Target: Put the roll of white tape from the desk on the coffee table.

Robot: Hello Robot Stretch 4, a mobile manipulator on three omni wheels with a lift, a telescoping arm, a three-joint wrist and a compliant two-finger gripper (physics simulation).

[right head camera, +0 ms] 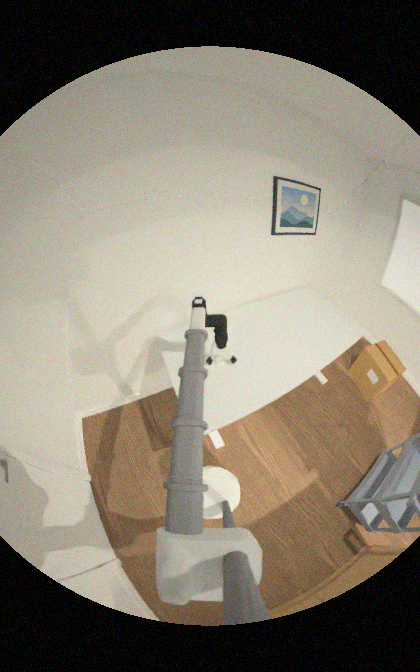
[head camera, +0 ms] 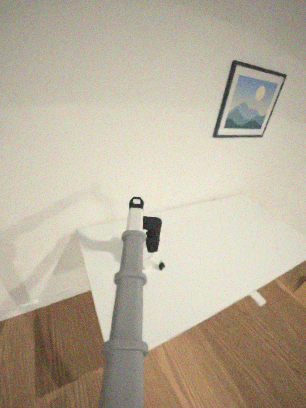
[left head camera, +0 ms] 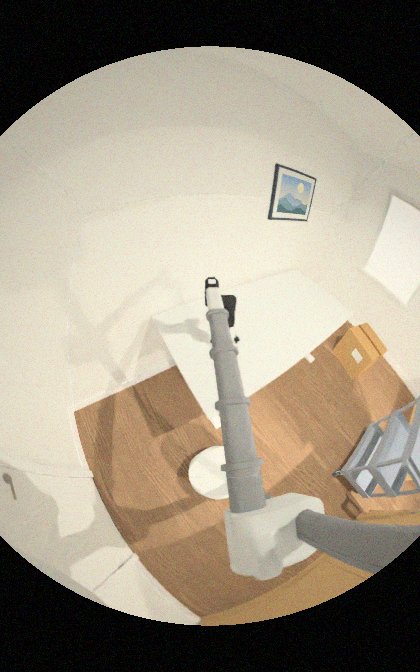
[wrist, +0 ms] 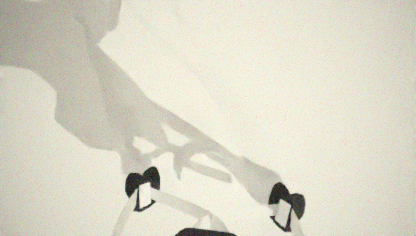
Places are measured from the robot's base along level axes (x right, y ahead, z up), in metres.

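Pixels of known places: gripper, between the fingertips: (head camera: 148, 268) (wrist: 214, 189).
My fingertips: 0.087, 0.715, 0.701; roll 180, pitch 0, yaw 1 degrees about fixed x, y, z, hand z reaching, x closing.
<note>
Behind a point stands the place of what it marks, as x, y, z.
The white desk (head camera: 215, 250) @[0.506, 0.872, 0.692] (left head camera: 295, 320) (right head camera: 295, 345) stands against the wall; its pale top (wrist: 350, 100) @[0.220, 0.825, 0.692] fills the wrist view, crossed by grey shadows. My gripper (right head camera: 221, 360) (wrist: 214, 189) @[0.087, 0.715, 0.701] is open over the left part of the desk, with its two dark fingertips wide apart. No object shows between them. In the head camera and left head camera views my arm hides part of the gripper. I cannot make out the roll of white tape against the white top in any view. A low round white top (left head camera: 206, 472) (right head camera: 224, 490), which I cannot surely identify as the coffee table, stands in front of the desk.
A cardboard-coloured box (left head camera: 352, 352) (right head camera: 367, 372) stands on the floor right of the desk. A grey rack (left head camera: 367, 467) (right head camera: 362, 501) stands at the lower right. A framed picture (head camera: 250, 102) @[0.724, 1.505, 1.479] (left head camera: 292, 195) (right head camera: 297, 207) hangs on the wall. My arm (head camera: 127, 310) @[-0.001, 0.294, 1.118] (left head camera: 232, 400) (right head camera: 190, 400) extends across the desk's front edge.
</note>
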